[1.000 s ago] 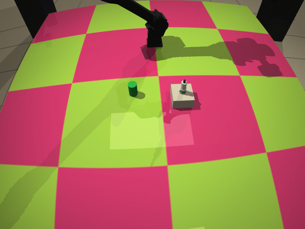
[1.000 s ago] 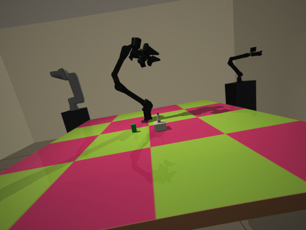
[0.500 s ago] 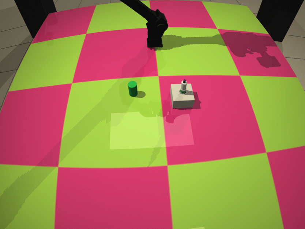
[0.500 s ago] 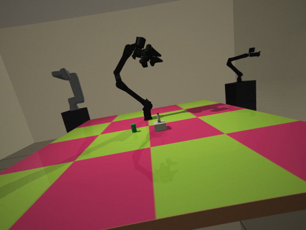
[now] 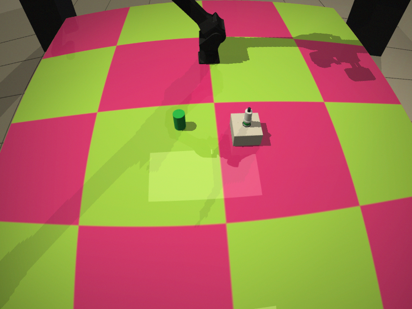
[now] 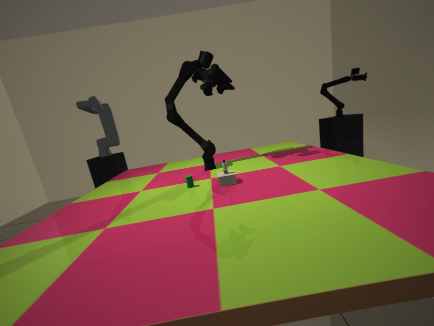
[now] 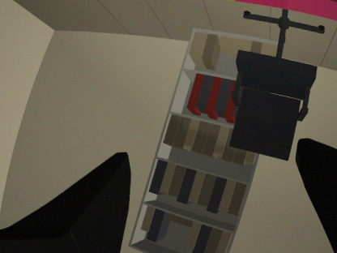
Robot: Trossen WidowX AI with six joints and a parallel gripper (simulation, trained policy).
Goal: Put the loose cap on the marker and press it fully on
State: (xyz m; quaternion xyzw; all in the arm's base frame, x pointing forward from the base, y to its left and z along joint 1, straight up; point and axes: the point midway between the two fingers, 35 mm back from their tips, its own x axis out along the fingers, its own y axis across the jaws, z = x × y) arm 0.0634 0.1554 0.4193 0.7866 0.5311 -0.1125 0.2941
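The green cap is 190 mm ahead of my gripper tip, 270 mm to the right of it and 380 mm below it. From my gripper tip the other things lie so: holder block (230 mm ahead, 120 mm to the right, 380 mm below).
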